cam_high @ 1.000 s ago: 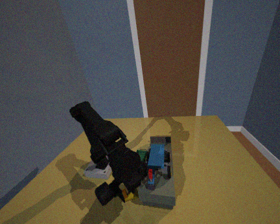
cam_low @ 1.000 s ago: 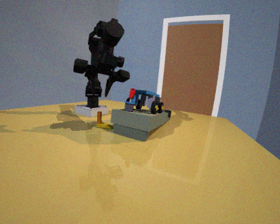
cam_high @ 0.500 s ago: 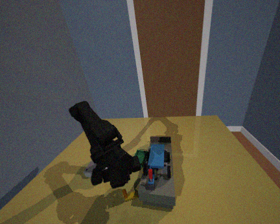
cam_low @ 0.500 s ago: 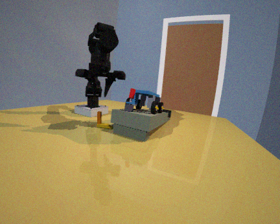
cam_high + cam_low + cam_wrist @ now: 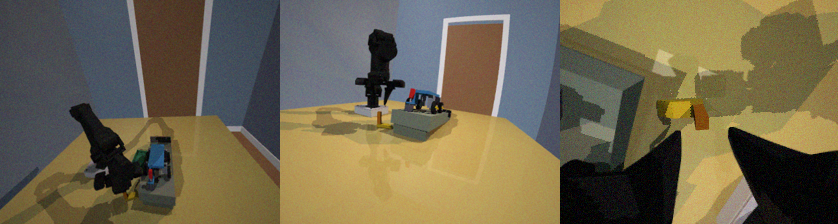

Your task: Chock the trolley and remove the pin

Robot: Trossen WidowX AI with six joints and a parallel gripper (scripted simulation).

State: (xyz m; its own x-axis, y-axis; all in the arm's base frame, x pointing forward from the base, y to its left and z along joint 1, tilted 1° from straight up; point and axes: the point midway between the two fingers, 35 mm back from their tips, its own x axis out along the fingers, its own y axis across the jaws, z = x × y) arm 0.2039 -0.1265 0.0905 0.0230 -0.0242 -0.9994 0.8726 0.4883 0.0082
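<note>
Now: the yellow chock 20 mm ahead of my gripper tip, 10 mm to the left of it and 70 mm below it. The rest, counted from my gripper tip: grey ramp 130 mm ahead, 150 mm to the left, 50 mm below; red-headed stop pin 120 mm ahead, 40 mm to the left, 30 mm above; blue trolley 130 mm ahead, 150 mm to the left, 20 mm above.
</note>
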